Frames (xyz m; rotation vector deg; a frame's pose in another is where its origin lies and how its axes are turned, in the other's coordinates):
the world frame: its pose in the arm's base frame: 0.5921 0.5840 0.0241 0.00 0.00 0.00
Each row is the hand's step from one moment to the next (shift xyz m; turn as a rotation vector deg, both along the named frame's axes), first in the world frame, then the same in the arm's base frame.
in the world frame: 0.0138 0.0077 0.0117 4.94 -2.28 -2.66
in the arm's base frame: 0.0138 0.0077 0.0117 4.94 -2.28 -2.66
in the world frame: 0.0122 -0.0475 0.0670 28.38 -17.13 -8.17
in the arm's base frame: 0.0122 -0.0475 0.0670 28.38 -17.13 -8.17
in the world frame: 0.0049 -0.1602 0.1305 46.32 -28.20 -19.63
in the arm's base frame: 0.0049 -0.1602 0.1305 46.32 -28.20 -19.63
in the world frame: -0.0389 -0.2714 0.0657 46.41 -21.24 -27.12
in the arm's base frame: -0.0389 -0.2714 0.0657 46.41 -21.24 -27.12
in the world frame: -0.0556 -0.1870 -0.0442 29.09 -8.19 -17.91
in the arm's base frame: -0.0556 -0.1870 -0.0442 29.09 -8.19 -17.91
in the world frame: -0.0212 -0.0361 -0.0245 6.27 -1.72 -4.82
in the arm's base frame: -0.0212 -0.0361 -0.0245 6.27 -1.72 -4.82
